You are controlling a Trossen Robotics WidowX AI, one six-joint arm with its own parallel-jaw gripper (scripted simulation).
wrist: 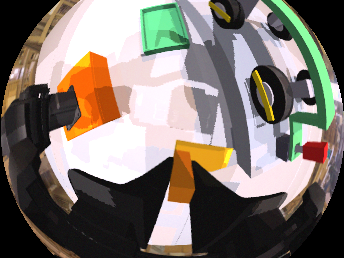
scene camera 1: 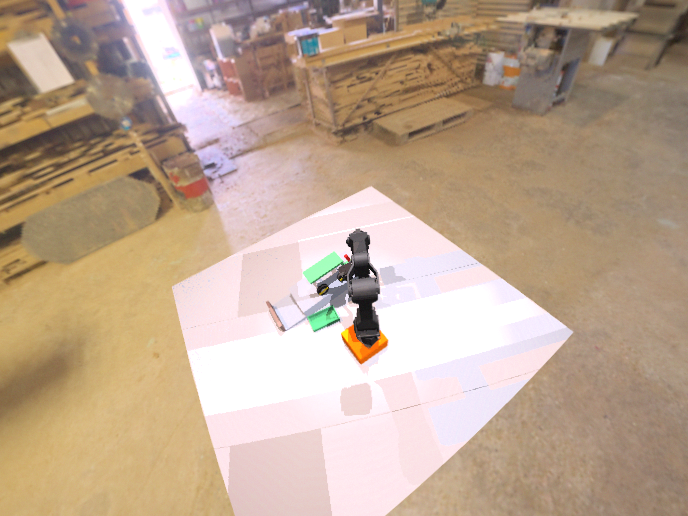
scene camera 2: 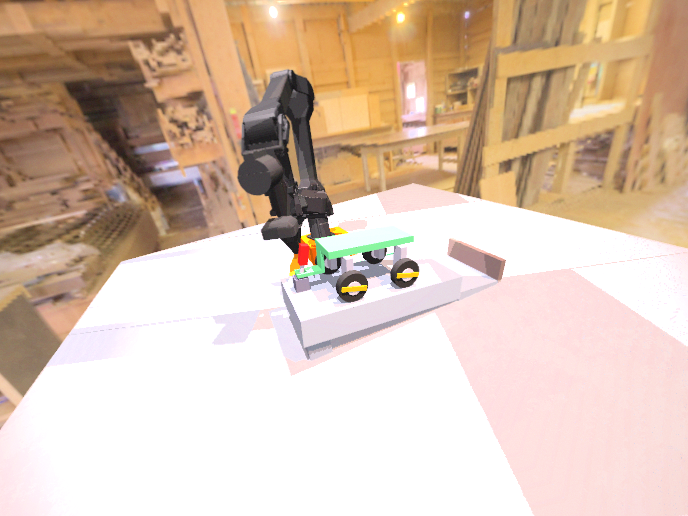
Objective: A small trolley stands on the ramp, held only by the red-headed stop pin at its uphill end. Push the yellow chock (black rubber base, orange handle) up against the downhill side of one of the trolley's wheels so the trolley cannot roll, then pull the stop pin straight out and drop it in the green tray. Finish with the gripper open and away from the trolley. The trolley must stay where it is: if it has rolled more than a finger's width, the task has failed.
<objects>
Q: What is the gripper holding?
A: A yellow chock.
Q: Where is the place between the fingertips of the gripper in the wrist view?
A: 181,163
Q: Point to a grey ramp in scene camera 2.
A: At 320,314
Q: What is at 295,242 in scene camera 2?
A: The gripper.
</objects>
